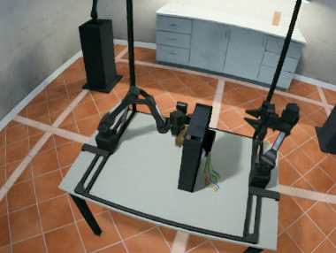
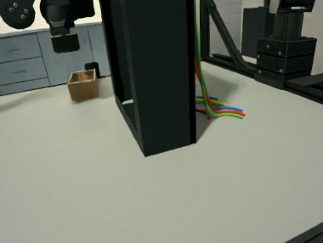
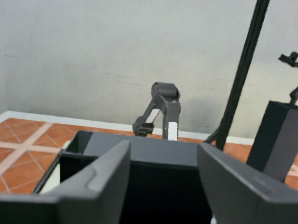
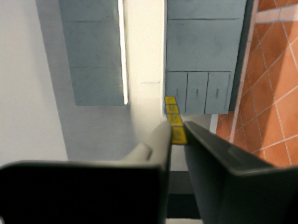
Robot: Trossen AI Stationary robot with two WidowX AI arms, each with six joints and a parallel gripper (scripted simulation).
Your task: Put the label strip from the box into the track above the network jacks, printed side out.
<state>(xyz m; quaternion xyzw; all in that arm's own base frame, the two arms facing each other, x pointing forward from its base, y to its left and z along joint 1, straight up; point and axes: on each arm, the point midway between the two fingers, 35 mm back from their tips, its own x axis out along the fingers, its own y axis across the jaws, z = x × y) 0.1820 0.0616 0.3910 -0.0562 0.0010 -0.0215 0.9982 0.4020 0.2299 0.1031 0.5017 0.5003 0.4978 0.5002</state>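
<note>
The yellow label strip is 34 cm behind my left hand, 33 cm to the right of it and 29 cm below it. From my left hand the other things lie so: small box 29 cm behind, 31 cm to the right, 49 cm below.
Now: the yellow label strip 50 mm behind my right hand. From my right hand the other things lie so: small box: 210 mm below, 20 mm to the left, 10 mm behind.
</note>
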